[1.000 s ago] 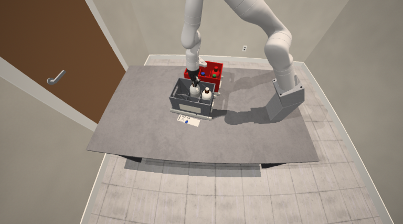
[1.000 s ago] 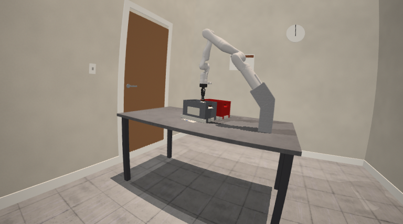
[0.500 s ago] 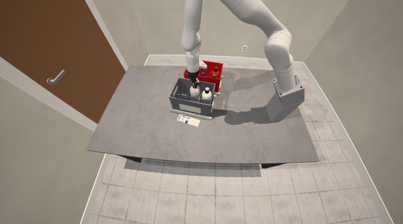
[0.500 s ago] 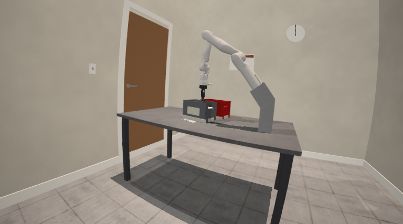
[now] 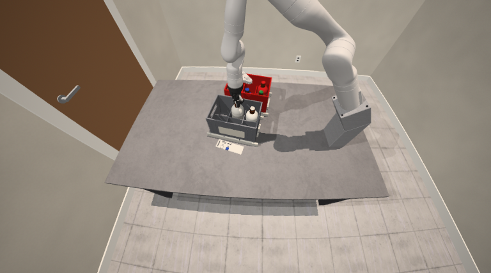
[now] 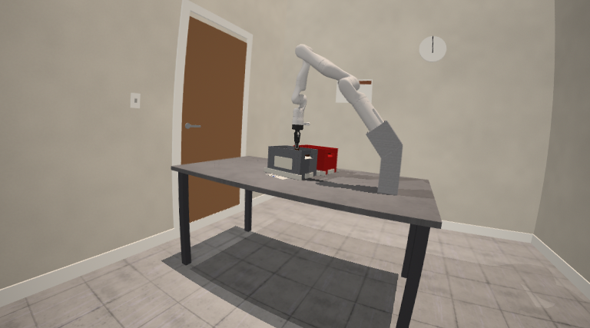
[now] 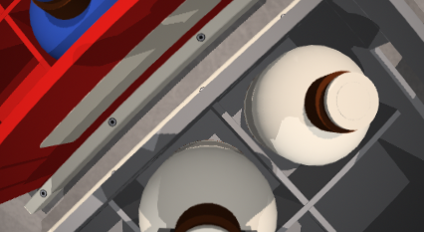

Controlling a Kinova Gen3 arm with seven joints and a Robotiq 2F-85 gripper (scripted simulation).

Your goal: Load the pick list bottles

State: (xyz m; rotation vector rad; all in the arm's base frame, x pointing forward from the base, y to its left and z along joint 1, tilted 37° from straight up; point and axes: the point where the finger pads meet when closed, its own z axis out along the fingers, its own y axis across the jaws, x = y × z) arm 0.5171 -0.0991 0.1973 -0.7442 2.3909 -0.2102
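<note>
Right now the grey crate is 40 mm to the left of my hand and 100 mm below it. From my hand the other things lie so: red crate (60 mm behind, 180 mm to the right, 100 mm below); then blue-label bottle (50 mm behind, 140 mm to the right, 100 mm below); then green-label bottle (140 mm behind, 120 mm to the right, 100 mm below).
</note>
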